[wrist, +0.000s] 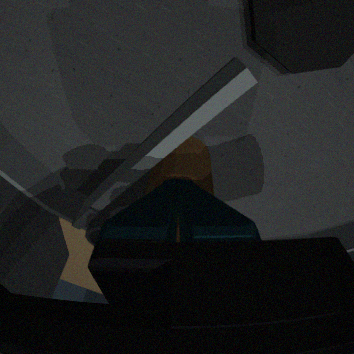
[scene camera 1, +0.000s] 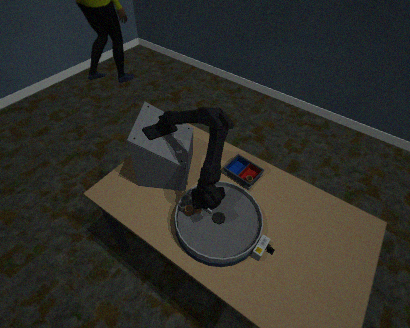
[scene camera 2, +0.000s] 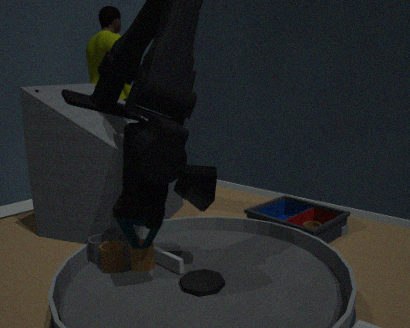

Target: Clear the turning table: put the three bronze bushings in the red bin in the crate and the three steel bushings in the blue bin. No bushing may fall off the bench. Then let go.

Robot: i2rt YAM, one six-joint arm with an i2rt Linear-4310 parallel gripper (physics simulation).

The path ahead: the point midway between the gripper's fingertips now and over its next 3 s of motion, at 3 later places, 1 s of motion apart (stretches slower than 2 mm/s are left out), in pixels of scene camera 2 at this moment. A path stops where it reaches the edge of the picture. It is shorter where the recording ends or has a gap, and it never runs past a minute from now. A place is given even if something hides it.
The gripper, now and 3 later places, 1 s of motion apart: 140, 255; 144, 202; 223, 200; 299, 186
